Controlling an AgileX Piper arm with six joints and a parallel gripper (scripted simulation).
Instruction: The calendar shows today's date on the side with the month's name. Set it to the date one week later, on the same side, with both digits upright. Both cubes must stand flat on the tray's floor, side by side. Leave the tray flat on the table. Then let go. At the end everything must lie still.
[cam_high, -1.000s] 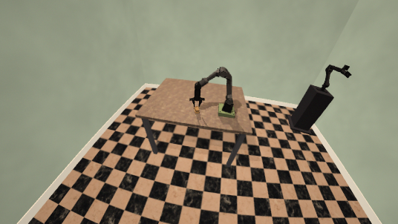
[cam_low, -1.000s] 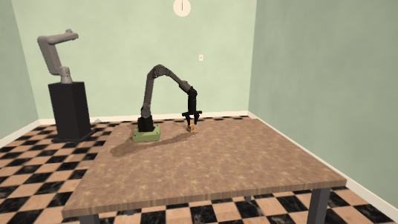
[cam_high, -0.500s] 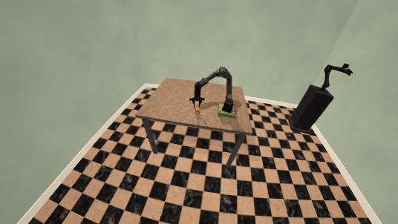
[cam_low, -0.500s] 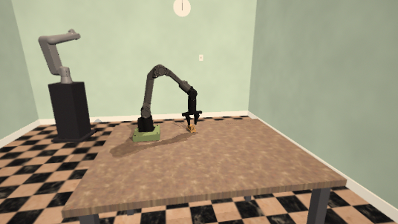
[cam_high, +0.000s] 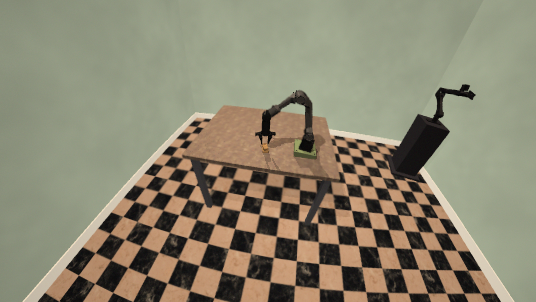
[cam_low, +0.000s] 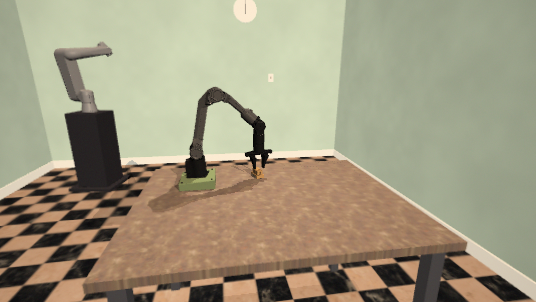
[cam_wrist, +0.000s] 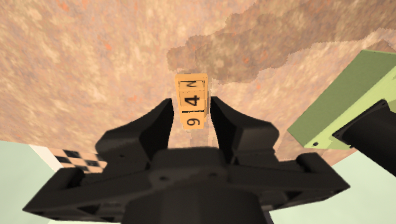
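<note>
Right now my hand is 10 mm past the orange tray, 10 mm to the right of it and 40 mm above it.
</note>
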